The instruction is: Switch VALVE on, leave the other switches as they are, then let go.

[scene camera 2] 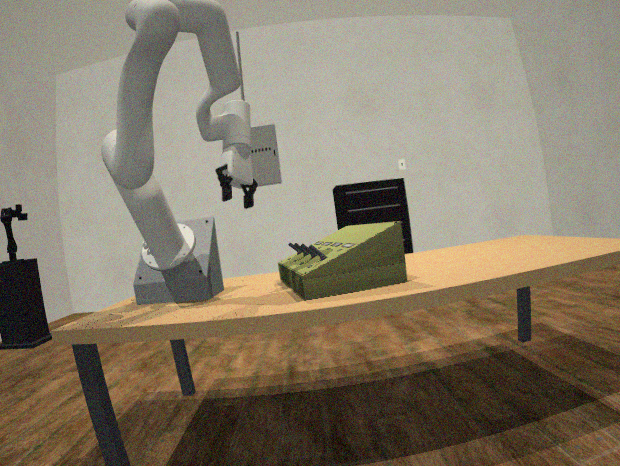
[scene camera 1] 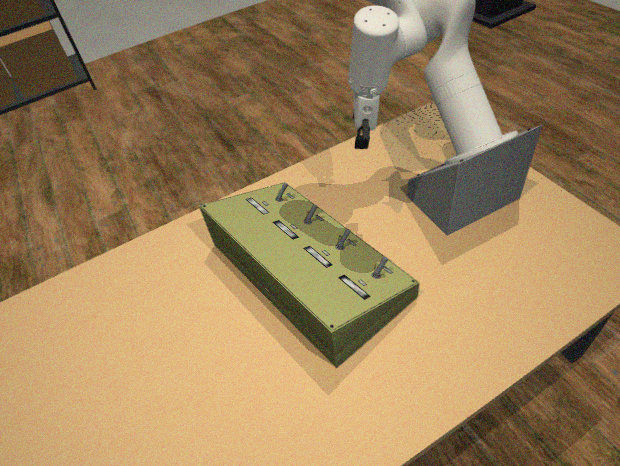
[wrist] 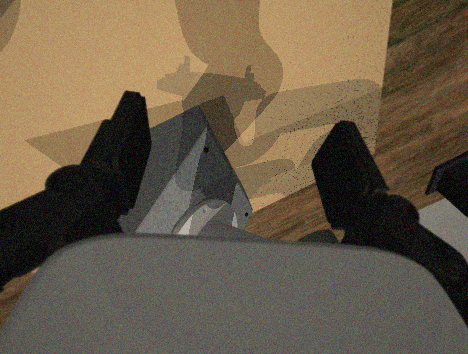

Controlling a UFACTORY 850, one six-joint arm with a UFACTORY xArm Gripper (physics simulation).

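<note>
A green sloped switch box (scene camera 1: 280,265) (scene camera 2: 355,270) stands on the table. It carries a row of four dark levers: one (scene camera 1: 281,192) at the far end, two in the middle (scene camera 1: 310,214) (scene camera 1: 342,239), and one (scene camera 1: 380,268) at the near end. All four lean about the same way. Each has a pale plate beside it; the lettering is too small to read, so I cannot tell which is VALVE. My gripper (scene camera 1: 361,142) (scene camera 2: 238,201) (wrist: 240,131) is open and empty. It hangs above the table, away from the levers, on the robot base's side of the box.
The grey wedge-shaped robot base (scene camera 1: 481,185) (scene camera 2: 208,260) (wrist: 172,160) stands on the wooden table (scene camera 1: 150,340) (scene camera 2: 466,265) (wrist: 75,65), apart from the switch box. A black cabinet (scene camera 2: 370,202) stands behind the table. A shelf unit's post (scene camera 1: 75,45) shows at the back left.
</note>
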